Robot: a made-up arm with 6 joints. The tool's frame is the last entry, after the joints. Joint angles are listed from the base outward.
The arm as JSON. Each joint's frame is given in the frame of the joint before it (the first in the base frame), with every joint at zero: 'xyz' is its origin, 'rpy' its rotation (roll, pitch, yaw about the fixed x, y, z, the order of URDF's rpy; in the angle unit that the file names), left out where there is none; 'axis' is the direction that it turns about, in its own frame. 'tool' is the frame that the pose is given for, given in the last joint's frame.
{
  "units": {
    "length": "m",
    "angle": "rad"
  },
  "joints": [
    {
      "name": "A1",
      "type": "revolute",
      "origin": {
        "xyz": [
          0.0,
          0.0,
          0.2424
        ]
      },
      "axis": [
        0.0,
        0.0,
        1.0
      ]
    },
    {
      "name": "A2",
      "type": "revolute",
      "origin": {
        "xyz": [
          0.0,
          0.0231,
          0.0
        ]
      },
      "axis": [
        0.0,
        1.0,
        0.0
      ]
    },
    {
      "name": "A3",
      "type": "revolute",
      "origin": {
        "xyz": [
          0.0,
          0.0,
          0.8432
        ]
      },
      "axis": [
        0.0,
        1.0,
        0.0
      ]
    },
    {
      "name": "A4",
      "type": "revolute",
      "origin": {
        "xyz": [
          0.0,
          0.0,
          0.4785
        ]
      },
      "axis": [
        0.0,
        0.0,
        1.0
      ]
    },
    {
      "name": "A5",
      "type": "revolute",
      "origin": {
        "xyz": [
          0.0,
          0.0,
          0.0
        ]
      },
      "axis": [
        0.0,
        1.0,
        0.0
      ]
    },
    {
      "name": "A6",
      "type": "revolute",
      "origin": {
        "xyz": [
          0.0,
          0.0,
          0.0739
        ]
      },
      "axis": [
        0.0,
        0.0,
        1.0
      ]
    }
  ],
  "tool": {
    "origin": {
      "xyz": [
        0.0,
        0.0,
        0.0
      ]
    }
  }
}
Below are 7 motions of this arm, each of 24 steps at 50 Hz.
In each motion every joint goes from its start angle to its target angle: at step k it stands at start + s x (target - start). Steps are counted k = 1, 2, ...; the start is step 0. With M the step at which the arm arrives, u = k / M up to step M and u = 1 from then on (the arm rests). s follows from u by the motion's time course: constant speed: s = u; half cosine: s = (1 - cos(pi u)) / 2; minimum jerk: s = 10 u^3 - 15 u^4 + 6 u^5.
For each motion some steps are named. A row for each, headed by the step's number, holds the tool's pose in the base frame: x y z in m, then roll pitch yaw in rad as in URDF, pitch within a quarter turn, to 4 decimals.
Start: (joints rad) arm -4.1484 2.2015 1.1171 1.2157 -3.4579 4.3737
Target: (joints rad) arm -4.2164 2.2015 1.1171 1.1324 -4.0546 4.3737
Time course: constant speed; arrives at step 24
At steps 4, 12, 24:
4: -0.3573 0.4823 -0.6574 0.3845 -0.0421 -0.9614
12: -0.3527 0.4785 -0.6635 0.5669 0.0170 -0.9264
24: -0.3430 0.4741 -0.6770 0.8448 0.0934 -0.8557

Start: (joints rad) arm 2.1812 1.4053 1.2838 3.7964 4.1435 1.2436
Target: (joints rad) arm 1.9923 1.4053 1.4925 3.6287 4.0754 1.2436
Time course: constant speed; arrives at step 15
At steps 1, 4, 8, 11, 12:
1: -0.5975 0.7702 -0.0367 1.3228 0.5764 -0.0805
4: -0.5564 0.7775 -0.0417 1.2788 0.5385 -0.1076
8: -0.5020 0.7841 -0.0472 1.2193 0.4898 -0.1419
11: -0.4617 0.7867 -0.0502 1.1740 0.4547 -0.1662
12: -0.4484 0.7872 -0.0511 1.1588 0.4433 -0.1741

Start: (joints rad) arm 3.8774 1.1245 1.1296 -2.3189 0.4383 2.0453
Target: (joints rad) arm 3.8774 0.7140 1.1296 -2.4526 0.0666 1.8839
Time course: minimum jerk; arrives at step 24
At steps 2, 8, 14, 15, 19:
2: -0.8872 -0.8035 0.2809 -2.2810 1.0092 1.3410
8: -0.8788 -0.8018 0.3776 -2.2272 1.0151 1.4582
14: -0.8401 -0.7788 0.5824 -2.0800 0.9990 1.7322
15: -0.8313 -0.7727 0.6145 -2.0548 0.9923 1.7764
19: -0.8013 -0.7509 0.7069 -1.9819 0.9655 1.9027

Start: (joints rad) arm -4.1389 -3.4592 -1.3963 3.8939 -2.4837 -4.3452
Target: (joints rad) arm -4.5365 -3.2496 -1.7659 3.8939 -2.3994 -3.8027
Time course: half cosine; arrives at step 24
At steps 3, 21, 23, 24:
3: -0.4047 0.5458 -0.5310 2.2470 0.4607 0.3697
21: -0.1536 0.4933 -0.5058 2.3406 0.1649 -0.3366
23: -0.1459 0.4892 -0.5043 2.3448 0.1560 -0.3639
24: -0.1450 0.4887 -0.5041 2.3453 0.1549 -0.3674

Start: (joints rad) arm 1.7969 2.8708 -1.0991 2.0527 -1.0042 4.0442
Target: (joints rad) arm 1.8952 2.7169 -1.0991 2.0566 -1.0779 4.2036
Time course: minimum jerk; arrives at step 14
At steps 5, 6, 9, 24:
5: -0.1569 0.7460 -0.6737 -2.4031 0.8722 -1.4827
6: -0.1698 0.7600 -0.6594 -2.4237 0.8996 -1.5037
9: -0.2125 0.8013 -0.6121 -2.5072 0.9831 -1.5867
24: -0.2411 0.8251 -0.5804 -2.5780 1.0329 -1.6558

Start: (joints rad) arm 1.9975 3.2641 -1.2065 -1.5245 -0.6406 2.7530
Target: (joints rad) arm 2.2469 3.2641 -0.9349 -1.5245 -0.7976 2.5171
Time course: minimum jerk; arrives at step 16
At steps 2, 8, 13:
2: -0.2165 0.3099 -0.8462 1.9319 0.0453 -1.9989
8: -0.2351 0.2454 -0.9041 1.9979 0.0331 -1.7672
13: -0.2373 0.1807 -0.9524 2.0411 0.0088 -1.5526

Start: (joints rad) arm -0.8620 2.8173 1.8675 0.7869 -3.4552 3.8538
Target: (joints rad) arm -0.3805 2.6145 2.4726 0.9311 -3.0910 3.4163
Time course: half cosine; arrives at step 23
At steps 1, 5, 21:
1: -0.0610 0.1309 -0.5511 0.4097 -1.3050 2.0849
5: -0.0560 0.1128 -0.5296 0.7301 -1.3403 1.7881
21: 0.0476 0.0026 -0.3445 2.1659 -0.8181 0.6845

